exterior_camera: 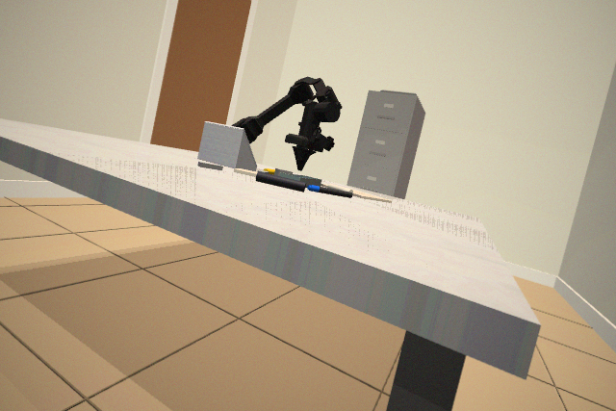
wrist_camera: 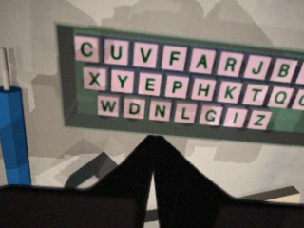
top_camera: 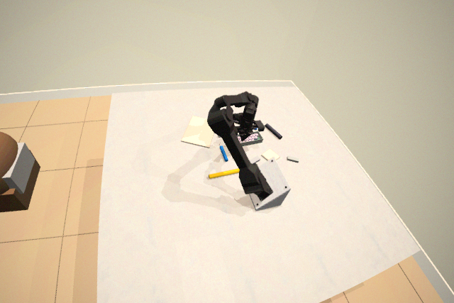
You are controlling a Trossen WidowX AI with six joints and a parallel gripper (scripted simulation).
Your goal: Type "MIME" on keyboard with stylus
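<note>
Now: the blue stylus 10 cm to the left of my gripper tip and 3 cm below it. The rest, counted from my gripper tip: blue-capped pen 12 cm ahead, 11 cm to the right, 3 cm below; yellow pencil 15 cm behind, 14 cm to the left, 3 cm below; small tan card 12 cm to the right, 11 cm behind, 4 cm below.
</note>
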